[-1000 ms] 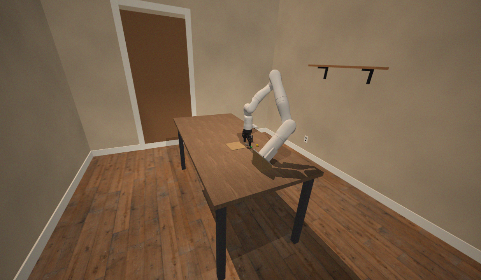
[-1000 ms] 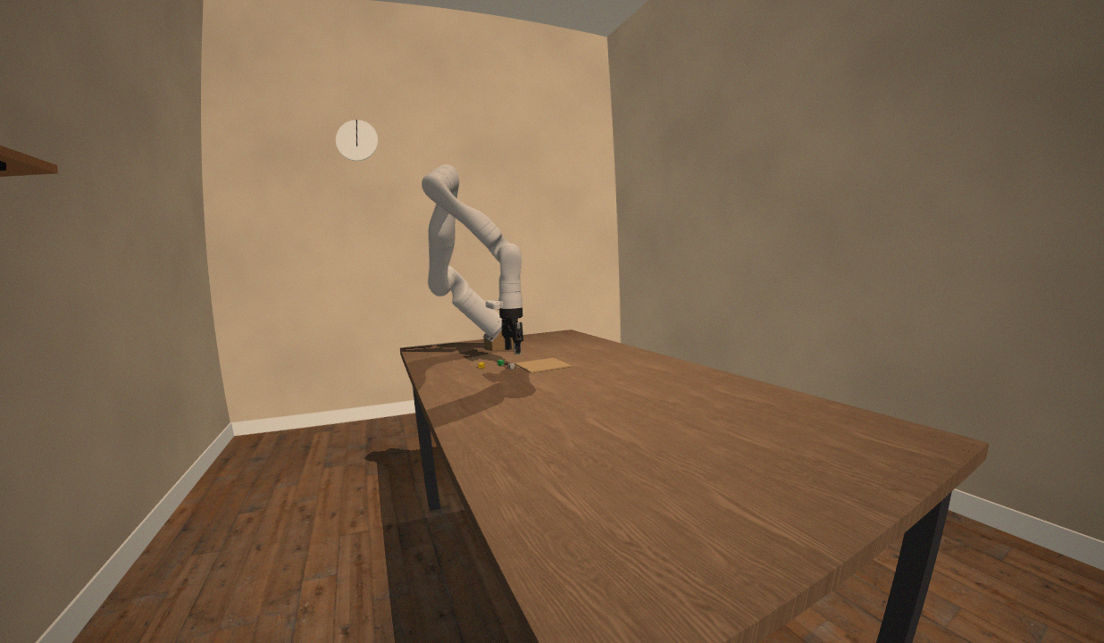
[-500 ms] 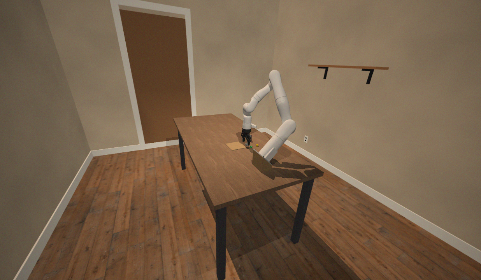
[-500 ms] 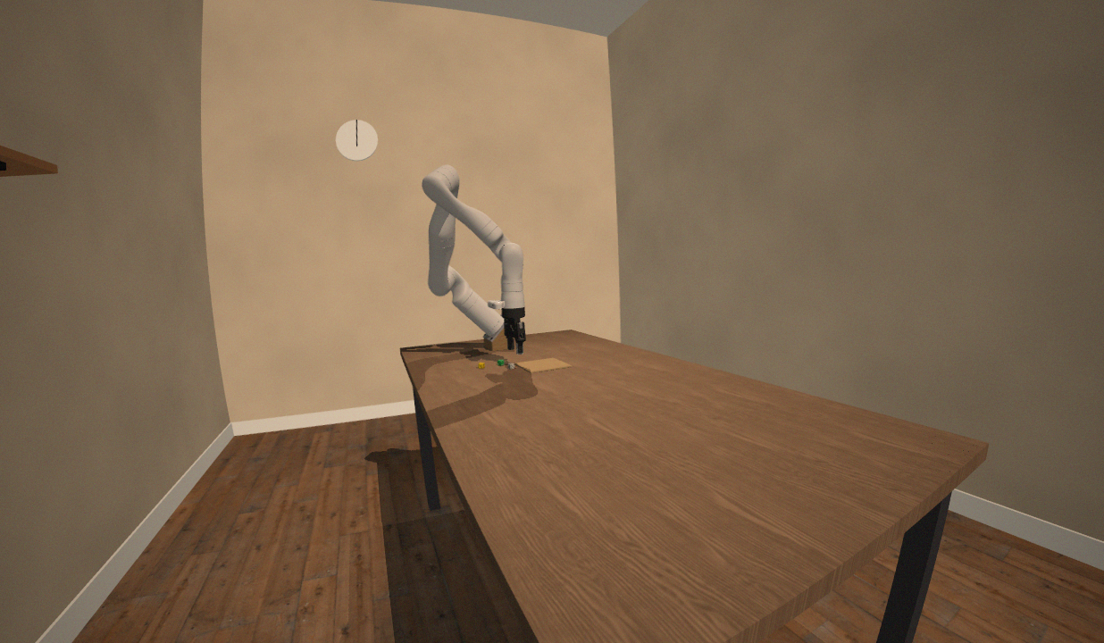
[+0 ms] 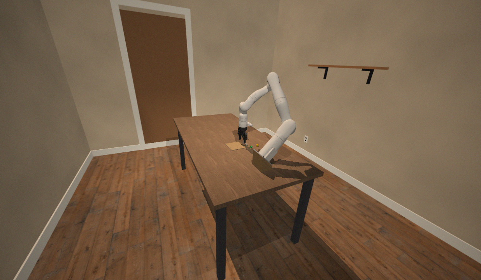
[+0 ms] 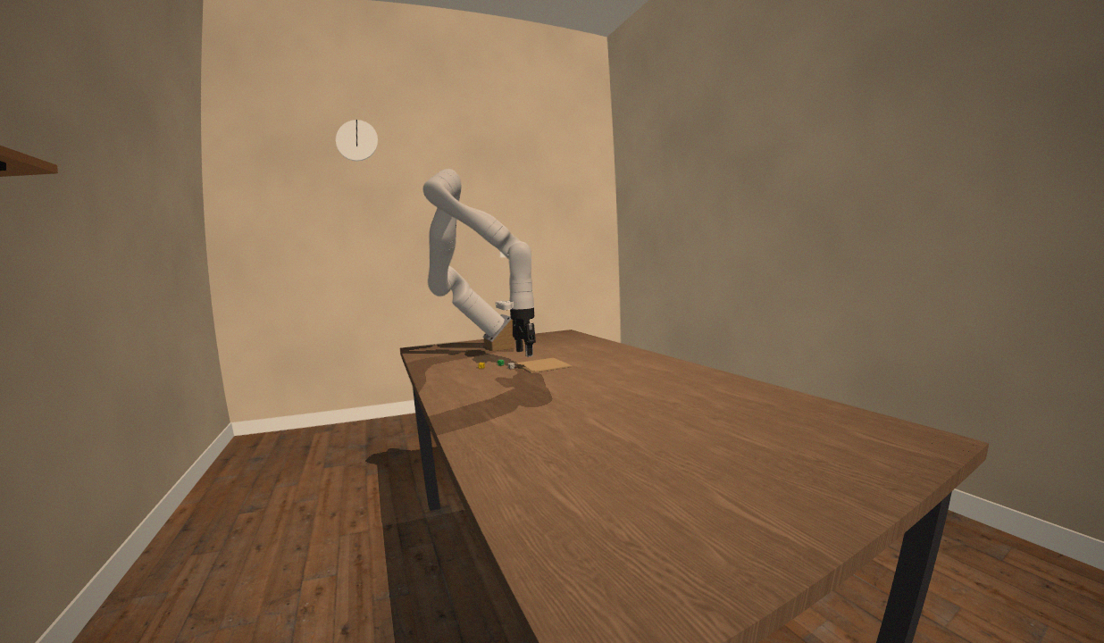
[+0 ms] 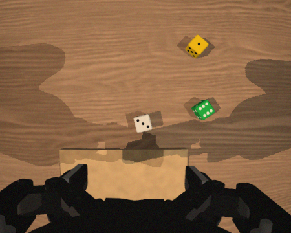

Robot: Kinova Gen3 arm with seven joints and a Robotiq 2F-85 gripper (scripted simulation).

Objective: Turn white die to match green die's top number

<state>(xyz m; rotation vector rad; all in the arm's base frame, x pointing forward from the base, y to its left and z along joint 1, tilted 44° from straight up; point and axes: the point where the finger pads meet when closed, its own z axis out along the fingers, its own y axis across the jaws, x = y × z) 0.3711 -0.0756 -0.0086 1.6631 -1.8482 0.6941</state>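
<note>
Now: hand 40 mm to the left of the white die, 40 mm above it and 10 mm past it. Also, from my hand: green die (70 mm behind, 50 mm to the right, 40 mm below); then tan mat (50 mm to the left, 50 mm below, 20 mm ahead); then yellow die (120 mm to the right, 70 mm behind, 40 mm below).
</note>
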